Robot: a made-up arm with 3 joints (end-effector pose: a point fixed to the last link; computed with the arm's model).
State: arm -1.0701 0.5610 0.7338
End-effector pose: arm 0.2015 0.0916 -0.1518 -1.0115 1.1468 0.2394
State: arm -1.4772 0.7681 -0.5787
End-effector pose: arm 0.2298 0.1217 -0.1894 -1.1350 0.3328 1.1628
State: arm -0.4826 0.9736 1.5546
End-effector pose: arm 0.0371 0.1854 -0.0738 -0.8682 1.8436 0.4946
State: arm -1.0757 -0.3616 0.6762
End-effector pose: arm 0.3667 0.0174 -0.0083 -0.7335 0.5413 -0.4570
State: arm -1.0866 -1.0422 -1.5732
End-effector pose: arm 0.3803 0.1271 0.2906 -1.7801 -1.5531 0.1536
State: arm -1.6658 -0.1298 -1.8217
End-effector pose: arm 0.3574 0.2176 -0.0014 -1.4967 -1.2148 1.5760
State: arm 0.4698 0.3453 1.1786
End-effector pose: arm 0.1888 0.3478 0.0482 0.4042 1.1433 0.7933
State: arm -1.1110 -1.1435 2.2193
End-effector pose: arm 0.2840 0.0743 0.0782 0.7520 1.0814 -1.1939
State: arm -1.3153 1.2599 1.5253
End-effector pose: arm -0.0023 0.0213 -0.0351 -1.5801 2.1870 -0.0810
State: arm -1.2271 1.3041 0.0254
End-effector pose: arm 0.0416 0.1174 -0.1913 -0.9650 1.0540 1.2693
